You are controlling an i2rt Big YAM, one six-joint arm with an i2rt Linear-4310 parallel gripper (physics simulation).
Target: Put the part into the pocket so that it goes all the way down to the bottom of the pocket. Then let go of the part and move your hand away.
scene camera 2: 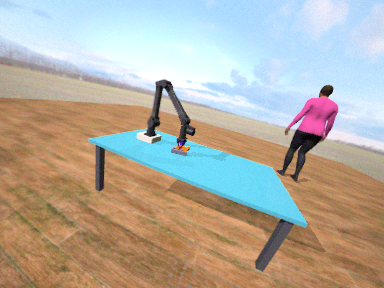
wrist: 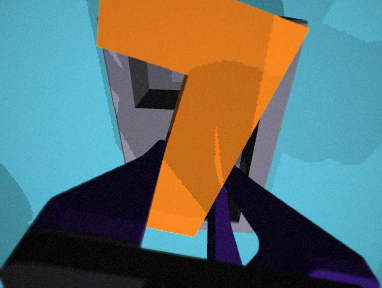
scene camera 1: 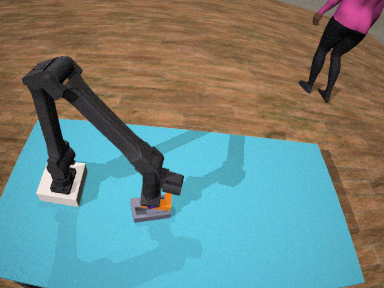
Scene:
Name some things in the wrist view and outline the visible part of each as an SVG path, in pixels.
The gripper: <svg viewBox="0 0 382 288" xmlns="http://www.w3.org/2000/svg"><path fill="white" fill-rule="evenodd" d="M0 269L0 280L3 288L380 288L381 286L363 256L253 181L236 165L233 166L208 212L207 259L141 248L165 153L165 140L159 140L143 156L50 198ZM226 190L258 237L258 252L247 265L242 265L231 227Z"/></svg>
An orange L-shaped part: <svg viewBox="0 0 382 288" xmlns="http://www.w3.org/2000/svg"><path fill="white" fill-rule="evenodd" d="M100 0L97 31L98 47L185 74L165 139L165 153L146 227L195 237L308 33L309 28L237 0Z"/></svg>

